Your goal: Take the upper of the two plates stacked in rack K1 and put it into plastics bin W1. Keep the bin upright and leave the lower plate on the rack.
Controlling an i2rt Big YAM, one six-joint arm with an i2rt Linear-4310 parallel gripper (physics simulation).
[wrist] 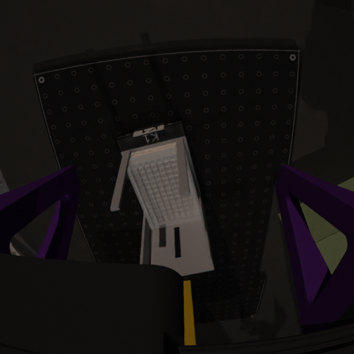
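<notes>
My gripper is open, its two purple fingers far apart at the left and right sides of the wrist view. The rack K1, grey with a dark label block at its far end, stands between and beyond them. A pale plate with a grid of wells lies in the rack between its upright arms; it is the upper one, and the lower plate is hard to make out beneath it. A narrow yellow strip, part of the plastics bin W1, shows at the bottom; the dark gripper body hides the rest.
A black perforated board lies under the rack, with ring-edged holes and a thin light edge. A pale green surface shows at the right behind the right finger. A greyish object shows in part at the left edge.
</notes>
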